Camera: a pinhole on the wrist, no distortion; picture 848 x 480 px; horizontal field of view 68.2 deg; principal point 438.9 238.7 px. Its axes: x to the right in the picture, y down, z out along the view. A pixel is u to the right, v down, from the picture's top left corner.
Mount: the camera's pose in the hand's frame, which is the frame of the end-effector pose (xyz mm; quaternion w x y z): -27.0 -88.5 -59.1 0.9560 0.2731 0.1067 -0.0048
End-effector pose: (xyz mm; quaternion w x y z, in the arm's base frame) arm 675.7 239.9 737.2 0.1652 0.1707 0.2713 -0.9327
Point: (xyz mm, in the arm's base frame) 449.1 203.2 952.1
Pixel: 595 453
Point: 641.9 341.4 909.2
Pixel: 167 250
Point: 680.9 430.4 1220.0
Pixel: outside the picture
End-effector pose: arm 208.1 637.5 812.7 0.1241 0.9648 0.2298 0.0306
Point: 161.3 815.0 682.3
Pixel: 534 162
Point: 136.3 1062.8 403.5
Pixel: 506 54
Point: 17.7 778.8 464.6
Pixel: 173 236
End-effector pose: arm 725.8 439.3 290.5 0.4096 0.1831 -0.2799 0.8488
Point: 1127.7 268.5 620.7
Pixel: 128 255
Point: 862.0 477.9 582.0
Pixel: 556 309
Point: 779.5 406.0 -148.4
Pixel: behind the camera
